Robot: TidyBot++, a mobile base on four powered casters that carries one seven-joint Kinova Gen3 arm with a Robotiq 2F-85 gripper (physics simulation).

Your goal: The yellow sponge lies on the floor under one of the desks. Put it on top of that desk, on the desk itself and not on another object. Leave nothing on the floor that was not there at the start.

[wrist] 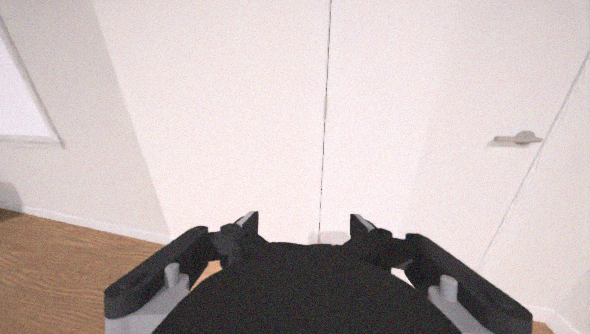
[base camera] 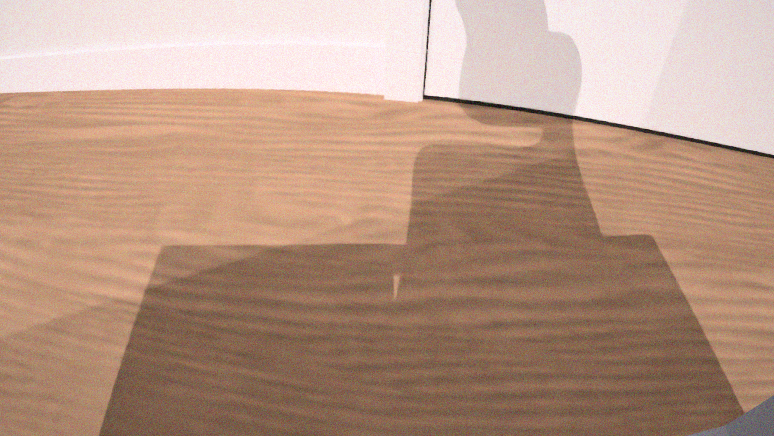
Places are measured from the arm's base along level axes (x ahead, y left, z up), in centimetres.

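Where they show: gripper, fingertip midpoint: (wrist: pixel 303 222).
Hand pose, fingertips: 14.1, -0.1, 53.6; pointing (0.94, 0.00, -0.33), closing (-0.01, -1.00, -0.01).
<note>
After its pixels a point has its place, as x, y, z.
My gripper (wrist: pixel 303 222) {14.1, -0.1, 53.6} is open, with its two black fingers wide apart and no object between them. It points toward a white wall and a door. The yellow sponge does not show in the base camera view or in the wrist view. No desk shows in either view.
A white door (wrist: pixel 425 100) {68.5, -45.4, 65.4} (base camera: pixel 677 70) {67.4, -51.2, -26.5} with a lever handle (wrist: pixel 522 139) {58.3, -73.5, 52.9} stands close ahead. A white wall (wrist: pixel 225 110) {85.7, 38.4, 62.2} with a pale baseboard (base camera: pixel 216 70) {82.3, 27.3, -35.9} runs to its left. A framed panel (wrist: pixel 22 100) {113.9, 196.5, 70.6} shows at far left. The robot's shadow falls on the wooden floor (base camera: pixel 243 178) {54.9, 16.5, -39.7} (wrist: pixel 55 270) {72.3, 169.5, -39.7}.
</note>
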